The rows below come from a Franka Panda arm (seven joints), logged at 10 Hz.
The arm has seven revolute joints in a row. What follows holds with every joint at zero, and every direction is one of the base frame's. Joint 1 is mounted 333 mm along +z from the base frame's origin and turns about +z. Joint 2 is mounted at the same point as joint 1 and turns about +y. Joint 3 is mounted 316 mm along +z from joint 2 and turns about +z. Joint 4 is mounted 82.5 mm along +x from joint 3 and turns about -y. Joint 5 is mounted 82.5 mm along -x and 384 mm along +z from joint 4 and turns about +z. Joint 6 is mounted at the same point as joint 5 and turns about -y. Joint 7 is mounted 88 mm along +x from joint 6 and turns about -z. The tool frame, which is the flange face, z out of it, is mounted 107 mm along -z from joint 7; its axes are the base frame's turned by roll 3.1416, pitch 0 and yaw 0 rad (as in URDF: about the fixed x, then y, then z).
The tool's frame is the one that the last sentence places.
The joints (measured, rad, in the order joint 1, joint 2, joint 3, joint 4, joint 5, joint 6, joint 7), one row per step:
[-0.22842 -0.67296 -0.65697 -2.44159 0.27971 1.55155 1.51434]
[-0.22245 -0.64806 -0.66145 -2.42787 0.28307 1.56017 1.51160]
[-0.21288 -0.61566 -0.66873 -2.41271 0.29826 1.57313 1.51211]
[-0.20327 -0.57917 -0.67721 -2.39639 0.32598 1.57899 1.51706]
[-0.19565 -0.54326 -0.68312 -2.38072 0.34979 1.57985 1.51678]
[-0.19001 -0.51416 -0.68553 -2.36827 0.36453 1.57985 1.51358]
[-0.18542 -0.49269 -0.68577 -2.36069 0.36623 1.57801 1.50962]
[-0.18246 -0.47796 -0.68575 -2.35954 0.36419 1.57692 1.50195]
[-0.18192 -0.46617 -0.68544 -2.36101 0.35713 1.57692 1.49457]
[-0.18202 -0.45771 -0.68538 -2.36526 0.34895 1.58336 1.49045]
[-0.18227 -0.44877 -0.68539 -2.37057 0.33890 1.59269 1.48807]
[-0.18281 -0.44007 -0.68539 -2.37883 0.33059 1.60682 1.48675]
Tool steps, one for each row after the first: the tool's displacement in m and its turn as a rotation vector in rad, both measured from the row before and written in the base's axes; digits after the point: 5 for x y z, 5 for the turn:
[0.00494 -0.00471 -0.00144 -0.00393 0.00648 -0.00688]
[0.00741 -0.00504 -0.00255 0.00472 0.00569 -0.01455]
[0.00815 -0.00422 -0.00304 0.01932 0.00812 -0.01907]
[0.00760 -0.00337 -0.00344 0.01653 0.00971 -0.01092]
[0.00627 -0.00221 -0.00309 0.00832 0.00935 -0.00328]
[0.00433 -0.00086 -0.00350 0.00056 0.01326 0.00539]
[0.00254 0.00021 -0.00428 -0.00026 0.01027 0.00955]
[0.00109 -0.00003 -0.00470 -0.00328 0.01176 0.00928]
[0.00054 -0.00037 -0.00473 -0.00642 0.01021 0.00373]
[0.00045 -0.00062 -0.00535 -0.00859 0.01226 0.00187]
[0.00049 -0.00045 -0.00624 -0.00856 0.01138 -0.00148]

